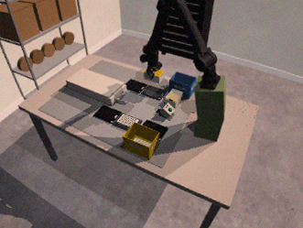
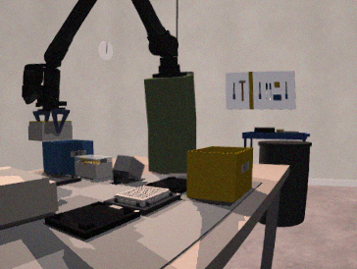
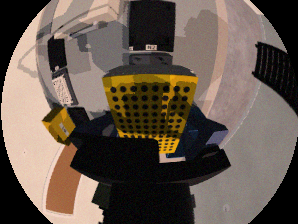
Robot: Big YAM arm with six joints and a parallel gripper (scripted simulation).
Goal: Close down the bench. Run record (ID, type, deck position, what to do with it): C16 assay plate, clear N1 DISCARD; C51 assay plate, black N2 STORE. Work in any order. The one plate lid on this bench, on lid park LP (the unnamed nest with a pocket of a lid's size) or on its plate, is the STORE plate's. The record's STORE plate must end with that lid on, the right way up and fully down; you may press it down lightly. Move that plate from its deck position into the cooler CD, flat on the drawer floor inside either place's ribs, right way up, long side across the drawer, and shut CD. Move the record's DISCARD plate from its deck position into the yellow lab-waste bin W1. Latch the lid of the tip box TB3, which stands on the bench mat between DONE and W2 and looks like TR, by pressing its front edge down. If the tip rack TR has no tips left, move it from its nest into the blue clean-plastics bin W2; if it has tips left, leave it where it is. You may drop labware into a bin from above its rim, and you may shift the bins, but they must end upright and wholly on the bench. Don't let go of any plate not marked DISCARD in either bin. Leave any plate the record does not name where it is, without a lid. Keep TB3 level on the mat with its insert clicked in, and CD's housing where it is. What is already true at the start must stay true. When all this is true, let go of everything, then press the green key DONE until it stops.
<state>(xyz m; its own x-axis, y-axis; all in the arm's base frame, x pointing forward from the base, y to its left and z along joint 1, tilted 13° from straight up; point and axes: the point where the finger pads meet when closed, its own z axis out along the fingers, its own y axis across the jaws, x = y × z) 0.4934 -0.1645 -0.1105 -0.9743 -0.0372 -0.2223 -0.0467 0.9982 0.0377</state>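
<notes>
Now: the green key DONE 230 mm behind my hand, 170 mm to the left of it and 100 mm below it. From my hand the other things lie so: tip box TB3: 180 mm behind, 130 mm below, 20 mm to the left; black nest N2: 170 mm ahead, 160 mm below; yellow-topped tip rack TR: 10 mm to the right, 10 mm behind, 10 mm above.
</notes>
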